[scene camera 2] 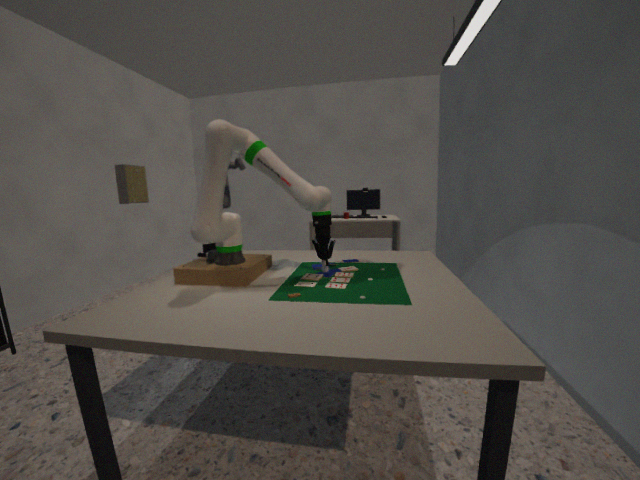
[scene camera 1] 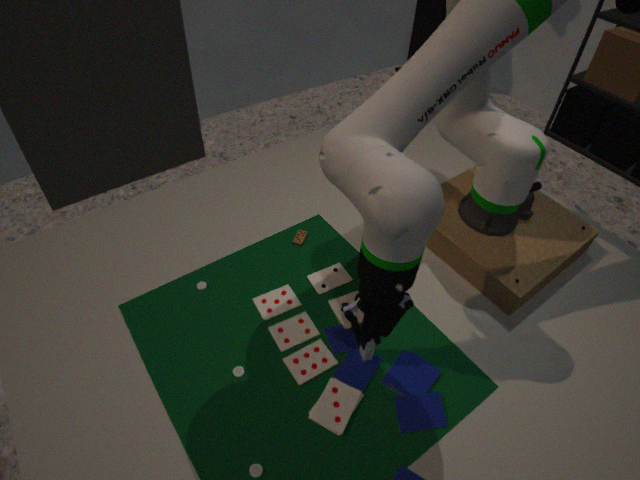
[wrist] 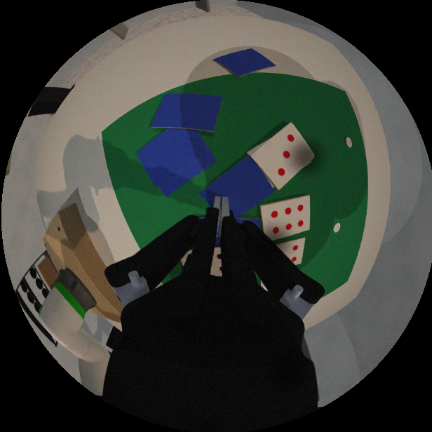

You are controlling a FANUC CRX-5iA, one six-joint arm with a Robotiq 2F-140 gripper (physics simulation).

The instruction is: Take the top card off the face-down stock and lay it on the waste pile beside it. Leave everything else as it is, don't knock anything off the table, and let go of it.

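Frame: origin at the arm's base, x ahead, y left, z up, level; metres.
Seen in the pictures: gripper, between the fingertips: (scene camera 2: 325,271) (scene camera 1: 365,354); arm's base, origin of its link: (scene camera 2: 230,262) (scene camera 1: 487,215).
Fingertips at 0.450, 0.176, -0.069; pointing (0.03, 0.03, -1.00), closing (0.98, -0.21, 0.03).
Offsets run from my fingertips to a thing's top centre, as dx, dy, dz. "spot": to the spot under its first point. Level surfaces: height alone.
Blue face-down cards lie spread out and turned. One blue card {+0.027, +0.018, +0.003} (scene camera 1: 357,369) (wrist: 241,184) touches the three-dot card. Two others {-0.061, +0.087, +0.006} (scene camera 1: 412,370) (wrist: 175,160), {-0.031, +0.147, +0.013} (scene camera 1: 421,411) (wrist: 187,112) lie nearby; the first looks thicker, like a stack. Another blue card {+0.009, -0.052, +0.003} (scene camera 1: 340,338) is partly behind the fingers. One more blue card {spot: +0.047, +0.226, +0.000} (scene camera 1: 407,473) (wrist: 245,62) lies past the mat's edge. My gripper (scene camera 1: 367,352) (scene camera 2: 325,268) (wrist: 220,205) is shut, tips down at the edge of the first blue card, with no card visible between them. A black-dotted face-up card {-0.032, -0.099, +0.007} (scene camera 1: 340,310) (wrist: 216,265) is partly hidden. Which pile is waste is unclear.
A three-dot card {+0.102, +0.069, +0.007} (scene camera 1: 336,405) (wrist: 282,156) lies askew on the green mat {dz -0.003} (scene camera 1: 170,351) (scene camera 2: 385,289) (wrist: 330,190). Red-dotted cards {+0.106, -0.032, +0.004} (scene camera 1: 310,361), {+0.107, -0.110, +0.001} (scene camera 1: 293,331), {+0.112, -0.193, +0.001} (scene camera 1: 276,301) form a row. A two-dot card {-0.024, -0.206, +0.001} (scene camera 1: 329,277), white discs {+0.240, -0.069, +0.001} (scene camera 1: 238,371) and a domino-like piece {-0.014, -0.353, +0.005} (scene camera 1: 299,237) lie around them.
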